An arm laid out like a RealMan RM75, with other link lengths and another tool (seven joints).
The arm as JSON. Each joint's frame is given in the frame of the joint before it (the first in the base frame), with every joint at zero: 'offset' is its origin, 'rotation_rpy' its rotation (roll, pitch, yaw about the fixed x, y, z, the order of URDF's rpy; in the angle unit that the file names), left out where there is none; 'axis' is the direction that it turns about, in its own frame. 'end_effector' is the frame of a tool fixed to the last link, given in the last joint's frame.
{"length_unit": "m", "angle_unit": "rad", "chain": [
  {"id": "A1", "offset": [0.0, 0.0, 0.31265], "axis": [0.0, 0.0, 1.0]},
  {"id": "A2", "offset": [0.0, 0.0, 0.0], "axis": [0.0, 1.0, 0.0]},
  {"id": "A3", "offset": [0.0, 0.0, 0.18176], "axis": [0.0, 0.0, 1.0]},
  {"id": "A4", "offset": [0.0, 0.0, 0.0], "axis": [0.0, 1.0, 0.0]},
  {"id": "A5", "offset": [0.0, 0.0, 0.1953], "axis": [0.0, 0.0, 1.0]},
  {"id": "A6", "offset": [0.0, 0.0, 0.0], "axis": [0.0, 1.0, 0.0]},
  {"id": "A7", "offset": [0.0, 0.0, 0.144], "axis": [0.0, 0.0, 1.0]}
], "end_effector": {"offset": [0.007, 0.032, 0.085], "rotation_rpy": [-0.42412, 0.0, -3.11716]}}
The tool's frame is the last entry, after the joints.
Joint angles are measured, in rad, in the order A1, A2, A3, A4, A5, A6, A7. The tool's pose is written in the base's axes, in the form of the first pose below.
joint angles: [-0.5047 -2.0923 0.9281 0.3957 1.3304 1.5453 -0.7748]
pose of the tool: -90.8 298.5 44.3 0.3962 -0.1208 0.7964 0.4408
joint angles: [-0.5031 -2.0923 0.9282 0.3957 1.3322 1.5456 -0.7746]
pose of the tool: -91.4 298.0 43.9 0.3954 -0.1211 0.7968 0.4405
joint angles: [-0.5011 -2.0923 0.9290 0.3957 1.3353 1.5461 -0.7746]
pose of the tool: -92.1 297.2 43.3 0.3943 -0.1213 0.7979 0.4396
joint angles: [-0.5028 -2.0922 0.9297 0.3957 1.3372 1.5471 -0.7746]
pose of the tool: -91.6 296.8 42.9 0.3944 -0.1201 0.7987 0.4382
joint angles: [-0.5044 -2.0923 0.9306 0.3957 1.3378 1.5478 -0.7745]
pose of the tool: -91.0 296.6 42.6 0.3948 -0.1191 0.7992 0.4372
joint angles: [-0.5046 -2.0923 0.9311 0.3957 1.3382 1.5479 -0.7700]
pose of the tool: -91.0 296.5 42.4 0.3946 -0.1168 0.7994 0.4378
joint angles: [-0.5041 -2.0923 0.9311 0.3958 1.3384 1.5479 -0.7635]
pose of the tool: -91.3 296.4 42.2 0.3942 -0.1140 0.7992 0.4392
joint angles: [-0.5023 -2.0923 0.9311 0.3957 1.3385 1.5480 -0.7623]
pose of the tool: -91.8 296.2 42.1 0.3938 -0.1142 0.7991 0.4397
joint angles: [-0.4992 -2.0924 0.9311 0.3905 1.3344 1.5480 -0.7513]
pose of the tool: -93.1 296.0 41.9 0.3935 -0.1135 0.7976 0.4429
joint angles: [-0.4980 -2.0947 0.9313 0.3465 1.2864 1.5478 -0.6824]
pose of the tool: -95.4 298.2 42.4 0.3999 -0.1109 0.7825 0.4642
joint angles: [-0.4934 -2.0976 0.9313 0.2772 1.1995 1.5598 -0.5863]
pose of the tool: -99.1 301.4 46.9 0.4119 -0.1135 0.7543 0.4985
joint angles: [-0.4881 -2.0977 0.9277 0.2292 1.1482 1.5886 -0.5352]
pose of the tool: -101.1 300.1 52.0 0.4236 -0.1183 0.7352 0.5157
